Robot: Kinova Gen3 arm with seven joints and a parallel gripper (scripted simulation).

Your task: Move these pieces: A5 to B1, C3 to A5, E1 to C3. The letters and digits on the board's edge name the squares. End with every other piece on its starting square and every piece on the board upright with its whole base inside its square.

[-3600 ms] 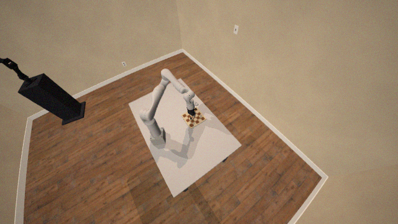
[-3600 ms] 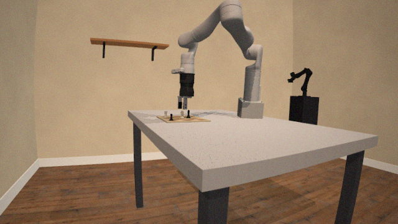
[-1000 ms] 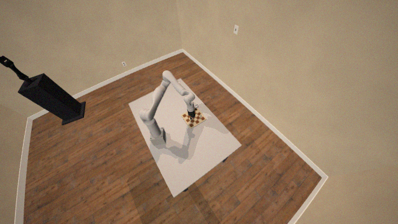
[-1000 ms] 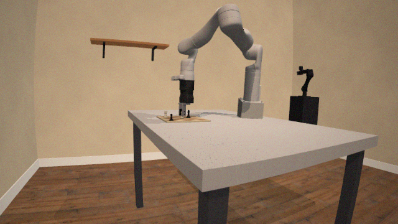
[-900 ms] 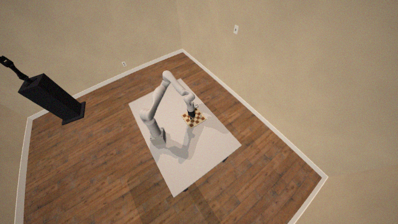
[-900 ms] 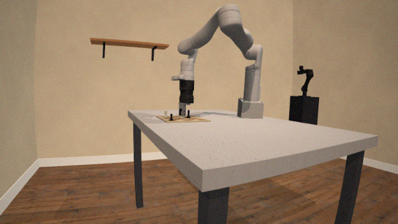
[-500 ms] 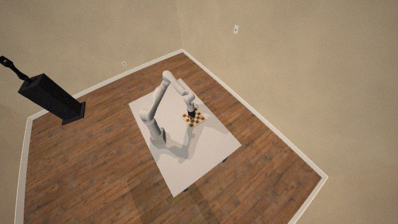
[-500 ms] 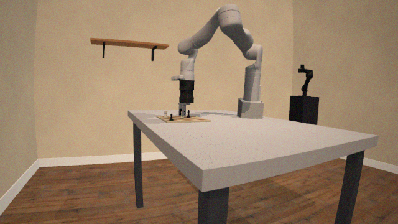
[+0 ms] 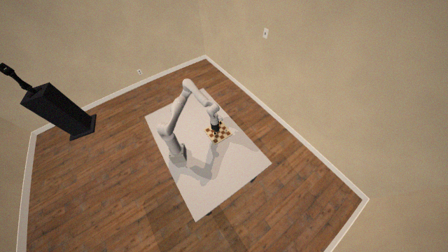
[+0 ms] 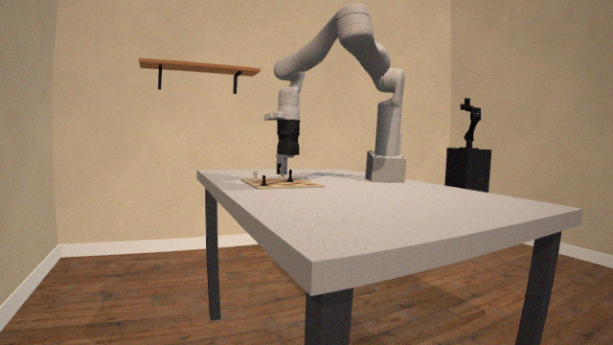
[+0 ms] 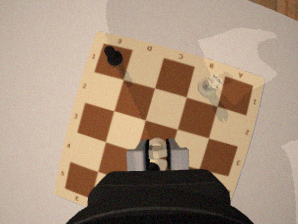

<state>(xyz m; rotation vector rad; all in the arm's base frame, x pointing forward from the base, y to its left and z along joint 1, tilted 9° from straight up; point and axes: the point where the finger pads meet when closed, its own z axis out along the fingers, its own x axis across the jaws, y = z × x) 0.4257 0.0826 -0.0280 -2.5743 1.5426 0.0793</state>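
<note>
Right now the chessboard is 5 cm below my hand.
</note>
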